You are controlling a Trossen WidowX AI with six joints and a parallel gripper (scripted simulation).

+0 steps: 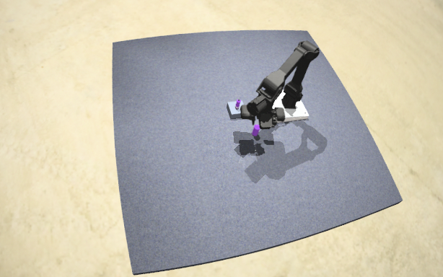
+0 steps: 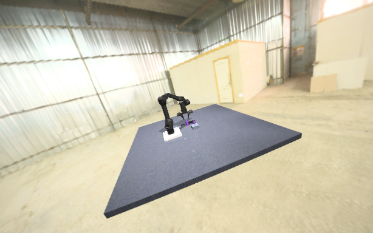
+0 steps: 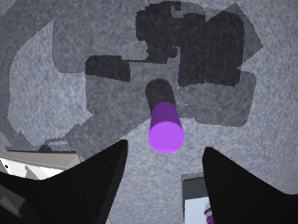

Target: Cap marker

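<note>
Right now my gripper tip is 5 cm above the cap. From my gripper tip the other things lie so: holder block 13 cm to the right, 7 cm ahead, 6 cm below.
</note>
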